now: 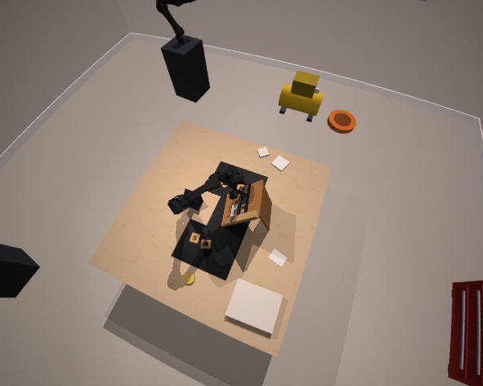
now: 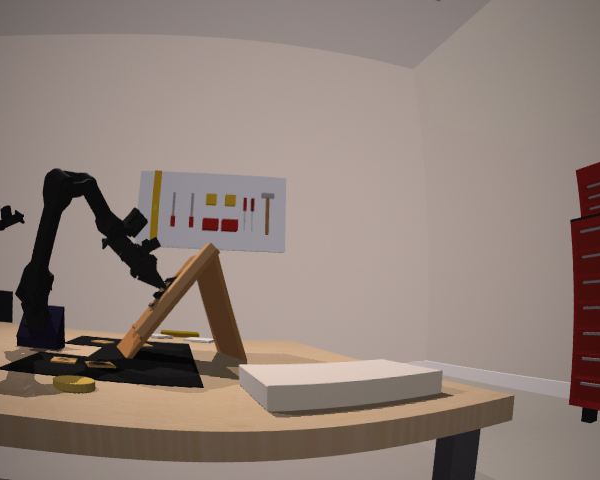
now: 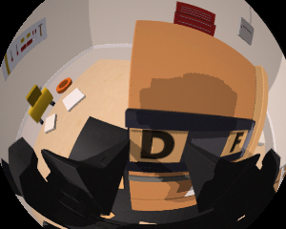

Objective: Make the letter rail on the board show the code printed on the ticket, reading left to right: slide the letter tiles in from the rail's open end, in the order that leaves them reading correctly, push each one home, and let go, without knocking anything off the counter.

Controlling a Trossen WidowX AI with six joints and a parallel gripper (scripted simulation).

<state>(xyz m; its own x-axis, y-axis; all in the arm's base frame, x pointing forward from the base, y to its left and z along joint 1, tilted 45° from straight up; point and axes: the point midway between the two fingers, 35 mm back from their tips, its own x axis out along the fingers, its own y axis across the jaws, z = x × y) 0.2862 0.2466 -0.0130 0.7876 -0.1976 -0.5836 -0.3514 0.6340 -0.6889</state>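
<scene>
The white ticket is 13 cm to the right of my gripper tip, 8 cm below it and 1 cm behind it. Also, from my gripper tip: black mat: 18 cm below, 17 cm to the right, 13 cm behind; then white slab: 55 cm to the right, 36 cm ahead, 16 cm below.
</scene>
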